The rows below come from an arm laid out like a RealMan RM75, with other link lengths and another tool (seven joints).
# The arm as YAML. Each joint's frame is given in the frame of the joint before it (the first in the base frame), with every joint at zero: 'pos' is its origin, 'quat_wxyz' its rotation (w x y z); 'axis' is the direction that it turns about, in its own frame. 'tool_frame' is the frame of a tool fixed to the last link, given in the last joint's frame.
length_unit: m
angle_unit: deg
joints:
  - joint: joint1
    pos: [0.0, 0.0, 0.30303]
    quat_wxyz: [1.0, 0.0, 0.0, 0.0]
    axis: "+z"
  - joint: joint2
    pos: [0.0, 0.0, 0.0]
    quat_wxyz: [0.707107, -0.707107, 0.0, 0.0]
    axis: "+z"
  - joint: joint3
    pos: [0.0, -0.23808, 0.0]
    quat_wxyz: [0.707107, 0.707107, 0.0, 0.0]
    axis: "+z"
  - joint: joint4
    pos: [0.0, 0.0, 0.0]
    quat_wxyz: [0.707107, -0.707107, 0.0, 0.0]
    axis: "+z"
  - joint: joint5
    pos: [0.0, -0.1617, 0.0]
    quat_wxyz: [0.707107, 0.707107, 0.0, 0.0]
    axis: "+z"
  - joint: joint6
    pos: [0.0, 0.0, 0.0]
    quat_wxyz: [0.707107, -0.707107, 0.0, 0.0]
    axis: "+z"
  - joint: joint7
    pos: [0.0, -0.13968, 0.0]
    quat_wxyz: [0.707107, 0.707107, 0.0, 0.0]
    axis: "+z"
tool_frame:
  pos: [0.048, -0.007, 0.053]
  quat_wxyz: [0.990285, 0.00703, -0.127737, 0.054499]
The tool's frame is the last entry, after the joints.
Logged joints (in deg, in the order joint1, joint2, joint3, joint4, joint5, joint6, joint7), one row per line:
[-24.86 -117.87 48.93 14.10 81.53 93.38 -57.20]
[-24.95 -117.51 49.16 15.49 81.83 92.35 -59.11]
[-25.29 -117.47 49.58 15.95 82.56 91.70 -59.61]
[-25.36 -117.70 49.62 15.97 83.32 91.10 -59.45]
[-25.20 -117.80 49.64 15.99 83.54 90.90 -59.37]
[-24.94 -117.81 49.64 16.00 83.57 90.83 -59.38]
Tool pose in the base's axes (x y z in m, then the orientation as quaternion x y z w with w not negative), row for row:
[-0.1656 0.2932 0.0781 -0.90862 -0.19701 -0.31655 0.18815]
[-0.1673 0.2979 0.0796 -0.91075 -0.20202 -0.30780 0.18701]
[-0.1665 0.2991 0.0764 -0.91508 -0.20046 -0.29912 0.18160]
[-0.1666 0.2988 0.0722 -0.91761 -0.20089 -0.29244 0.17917]
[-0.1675 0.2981 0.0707 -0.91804 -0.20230 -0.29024 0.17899]
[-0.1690 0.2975 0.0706 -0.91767 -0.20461 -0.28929 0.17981]
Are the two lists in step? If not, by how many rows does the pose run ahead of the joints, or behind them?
They are in step.
